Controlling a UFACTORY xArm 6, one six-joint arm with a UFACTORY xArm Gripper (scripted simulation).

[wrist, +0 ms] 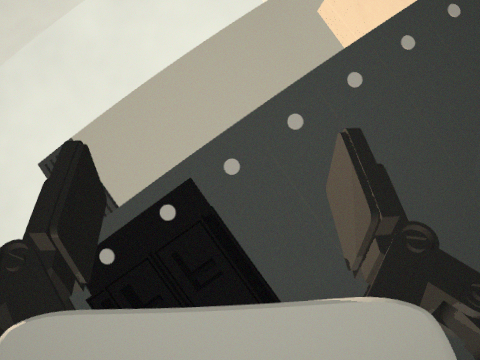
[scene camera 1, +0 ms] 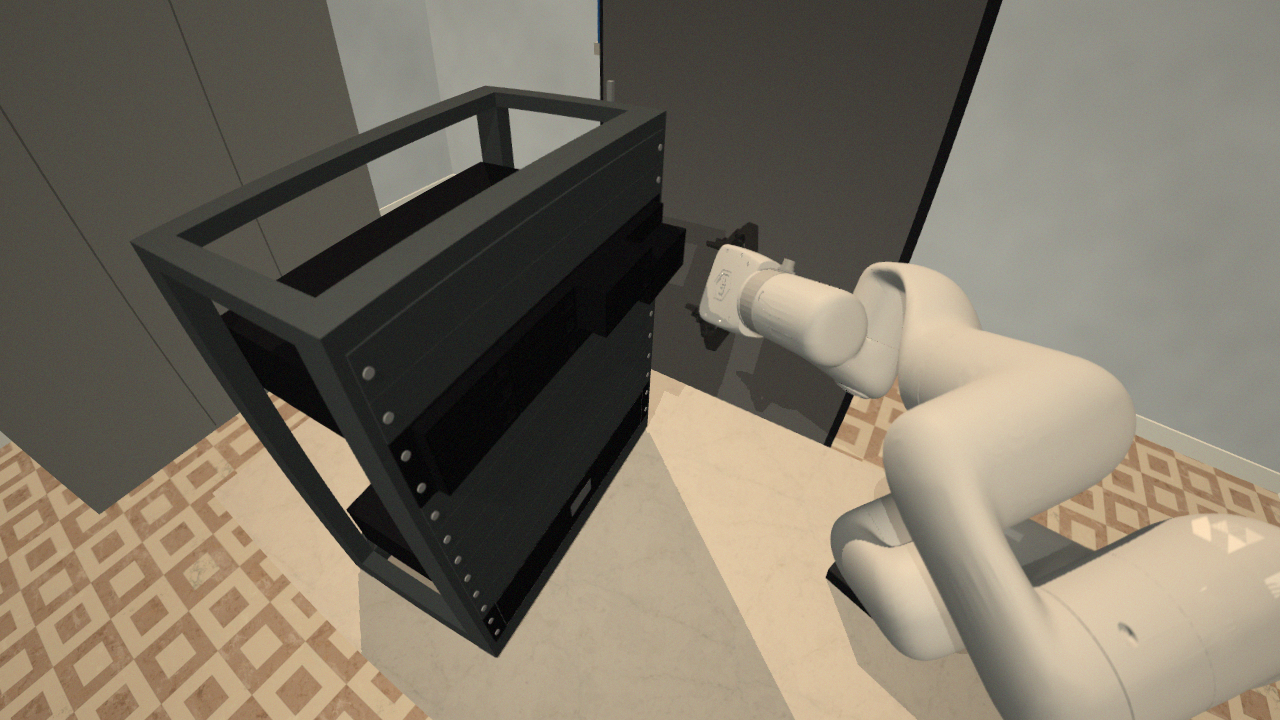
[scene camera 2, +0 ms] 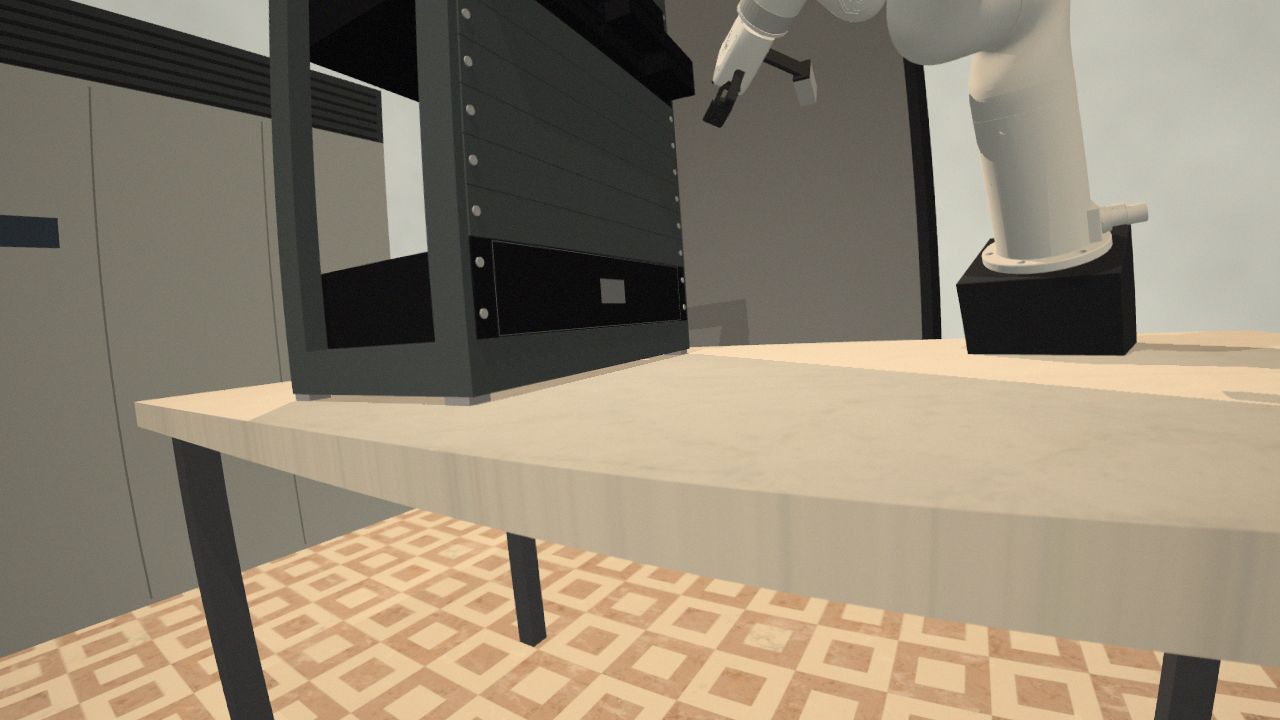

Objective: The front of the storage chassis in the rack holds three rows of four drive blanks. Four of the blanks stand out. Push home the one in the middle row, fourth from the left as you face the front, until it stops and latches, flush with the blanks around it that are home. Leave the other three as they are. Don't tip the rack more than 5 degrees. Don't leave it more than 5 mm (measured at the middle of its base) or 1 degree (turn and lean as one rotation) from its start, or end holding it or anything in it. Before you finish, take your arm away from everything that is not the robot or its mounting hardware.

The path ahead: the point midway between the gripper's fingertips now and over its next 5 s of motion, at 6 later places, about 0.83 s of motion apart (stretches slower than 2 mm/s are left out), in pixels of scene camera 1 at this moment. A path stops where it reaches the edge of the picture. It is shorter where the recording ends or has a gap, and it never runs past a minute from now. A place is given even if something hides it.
The gripper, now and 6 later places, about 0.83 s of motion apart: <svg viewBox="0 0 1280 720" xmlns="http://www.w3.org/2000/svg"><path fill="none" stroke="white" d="M704 276L702 289L712 319L723 331L741 290L737 282L716 269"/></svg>
